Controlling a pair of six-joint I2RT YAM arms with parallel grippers.
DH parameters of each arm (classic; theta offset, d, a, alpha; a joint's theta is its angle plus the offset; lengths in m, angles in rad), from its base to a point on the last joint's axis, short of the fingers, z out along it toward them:
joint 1: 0 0.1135 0.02 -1.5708
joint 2: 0 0 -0.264 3.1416
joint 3: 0.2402 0 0.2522 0
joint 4: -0.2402 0 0.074 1.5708
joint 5: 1.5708 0 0 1.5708
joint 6: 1.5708 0.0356 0 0
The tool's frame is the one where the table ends.
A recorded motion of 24 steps. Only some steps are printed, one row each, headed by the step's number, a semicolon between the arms.
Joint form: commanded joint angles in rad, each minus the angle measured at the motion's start. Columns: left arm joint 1, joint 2, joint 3, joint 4, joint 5, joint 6; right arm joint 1, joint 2, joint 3, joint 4, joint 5, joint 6.
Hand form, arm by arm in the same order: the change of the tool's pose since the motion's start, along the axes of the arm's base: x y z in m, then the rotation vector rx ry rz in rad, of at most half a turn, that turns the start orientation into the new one. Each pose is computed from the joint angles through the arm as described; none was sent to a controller.
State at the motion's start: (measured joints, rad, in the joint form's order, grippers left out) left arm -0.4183 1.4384 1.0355 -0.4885 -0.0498 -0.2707; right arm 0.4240 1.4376 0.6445 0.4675 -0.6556 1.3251
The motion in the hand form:
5: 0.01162 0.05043 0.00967 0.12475 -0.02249 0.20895; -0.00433 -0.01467 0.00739 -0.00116 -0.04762 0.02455
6: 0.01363 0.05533 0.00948 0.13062 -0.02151 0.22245; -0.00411 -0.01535 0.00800 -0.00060 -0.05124 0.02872
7: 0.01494 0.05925 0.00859 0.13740 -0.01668 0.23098; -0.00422 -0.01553 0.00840 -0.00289 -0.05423 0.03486
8: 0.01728 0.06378 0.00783 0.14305 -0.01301 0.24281; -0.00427 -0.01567 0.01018 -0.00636 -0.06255 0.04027
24: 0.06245 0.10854 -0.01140 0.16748 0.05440 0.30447; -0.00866 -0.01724 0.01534 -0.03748 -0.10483 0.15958
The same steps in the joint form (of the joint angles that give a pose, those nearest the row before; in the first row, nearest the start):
5: 0.1561 -0.0195 0.0249 -0.0606 -0.1308 0.0363; -0.0464 -0.0565 -0.0178 -0.0289 -0.0611 -0.0530
6: 0.1735 -0.0159 0.0274 -0.0605 -0.1327 0.0426; -0.0495 -0.0577 -0.0165 -0.0305 -0.0678 -0.0571
7: 0.1871 -0.0122 0.0283 -0.0627 -0.1335 0.0495; -0.0505 -0.0591 -0.0148 -0.0365 -0.0735 -0.0643
8: 0.2035 -0.0054 0.0319 -0.0630 -0.1343 0.0555; -0.0512 -0.0635 -0.0100 -0.0462 -0.0773 -0.0748
24: 0.3666 0.1743 0.1399 -0.0446 -0.0836 0.1389; -0.0601 -0.0872 0.0161 -0.1561 -0.1810 -0.1987

